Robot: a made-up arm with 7 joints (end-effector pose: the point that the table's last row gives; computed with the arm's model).
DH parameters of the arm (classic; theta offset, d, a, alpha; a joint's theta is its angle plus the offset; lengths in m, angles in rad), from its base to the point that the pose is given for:
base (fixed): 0 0.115 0 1.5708
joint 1: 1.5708 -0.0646 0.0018 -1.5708
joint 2: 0 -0.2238 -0.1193 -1.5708
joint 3: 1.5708 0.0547 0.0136 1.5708
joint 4: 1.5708 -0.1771 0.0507 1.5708
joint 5: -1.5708 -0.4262 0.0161 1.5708
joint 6: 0.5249 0 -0.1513 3.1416
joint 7: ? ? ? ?
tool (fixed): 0 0.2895 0 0
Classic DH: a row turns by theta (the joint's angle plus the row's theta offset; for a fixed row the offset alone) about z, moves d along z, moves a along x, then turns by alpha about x.
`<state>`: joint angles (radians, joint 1 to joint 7).
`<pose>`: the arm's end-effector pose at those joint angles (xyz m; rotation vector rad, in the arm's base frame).
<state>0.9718 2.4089 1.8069 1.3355 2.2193 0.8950 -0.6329</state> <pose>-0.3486 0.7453 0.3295 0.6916 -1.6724 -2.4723</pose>
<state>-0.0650 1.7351 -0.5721 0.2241 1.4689 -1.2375 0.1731</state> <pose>0.3526 -0.2695 0.1238 -0.6811 1.6536 0.2721</pose>
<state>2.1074 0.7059 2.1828 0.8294 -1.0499 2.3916 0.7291</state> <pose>-0.7027 -0.1484 0.0917 -0.3888 -1.7789 0.6896</pose>
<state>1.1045 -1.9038 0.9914 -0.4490 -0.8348 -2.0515 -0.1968</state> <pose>-0.0161 0.2663 0.1228 -0.8738 1.2697 0.8742</pose>
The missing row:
joint 7: -1.0459 -0.08 0.079 1.5708
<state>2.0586 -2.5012 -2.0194 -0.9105 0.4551 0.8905 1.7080</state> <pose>-0.5366 0.0489 0.2850 -2.1243 -0.0770 -1.0312</pose>
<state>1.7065 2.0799 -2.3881 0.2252 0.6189 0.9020 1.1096</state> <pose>-0.4336 -0.1600 0.5593 -2.8527 -0.7887 0.8020</pose>
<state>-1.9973 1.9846 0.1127 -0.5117 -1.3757 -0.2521 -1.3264</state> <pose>-0.4749 -0.3182 0.5296 0.8613 0.2207 -2.8110</pose>
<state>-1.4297 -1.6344 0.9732 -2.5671 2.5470 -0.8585 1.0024</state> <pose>0.0575 0.4491 -0.0469 1.6615 0.7769 -1.9387</pose>
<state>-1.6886 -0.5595 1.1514 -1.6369 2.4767 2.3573 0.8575</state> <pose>0.0747 0.9410 -0.0448 -1.6527 -0.6073 -1.3238</pose>
